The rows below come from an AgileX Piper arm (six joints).
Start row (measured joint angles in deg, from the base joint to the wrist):
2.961, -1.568, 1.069, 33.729, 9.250, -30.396
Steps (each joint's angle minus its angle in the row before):
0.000, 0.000, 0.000, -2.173, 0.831, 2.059
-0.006, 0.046, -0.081, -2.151, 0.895, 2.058
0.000, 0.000, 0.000, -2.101, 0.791, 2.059
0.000, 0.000, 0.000, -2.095, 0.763, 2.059
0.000, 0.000, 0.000, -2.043, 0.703, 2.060
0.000, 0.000, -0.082, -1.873, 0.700, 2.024
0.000, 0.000, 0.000, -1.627, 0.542, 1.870
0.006, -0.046, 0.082, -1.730, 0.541, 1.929
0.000, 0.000, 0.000, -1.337, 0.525, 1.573
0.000, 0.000, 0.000, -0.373, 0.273, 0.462
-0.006, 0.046, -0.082, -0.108, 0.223, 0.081
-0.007, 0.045, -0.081, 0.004, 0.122, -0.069
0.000, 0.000, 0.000, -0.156, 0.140, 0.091
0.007, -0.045, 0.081, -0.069, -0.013, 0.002
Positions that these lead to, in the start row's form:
2.961, -1.568, 1.069, 31.556, 10.081, -28.337
2.955, -1.522, 0.988, 29.405, 10.976, -26.279
2.955, -1.522, 0.988, 27.304, 11.767, -24.220
2.955, -1.522, 0.988, 25.209, 12.530, -22.161
2.955, -1.522, 0.988, 23.166, 13.233, -20.101
2.955, -1.522, 0.906, 21.293, 13.933, -18.077
2.955, -1.522, 0.906, 19.666, 14.475, -16.207
2.961, -1.568, 0.988, 17.936, 15.016, -14.278
2.961, -1.568, 0.988, 16.599, 15.541, -12.705
2.961, -1.568, 0.988, 16.226, 15.814, -12.243
2.955, -1.522, 0.906, 16.118, 16.037, -12.162
2.948, -1.477, 0.825, 16.122, 16.159, -12.231
2.948, -1.477, 0.825, 15.966, 16.299, -12.140
2.955, -1.522, 0.906, 15.897, 16.286, -12.138

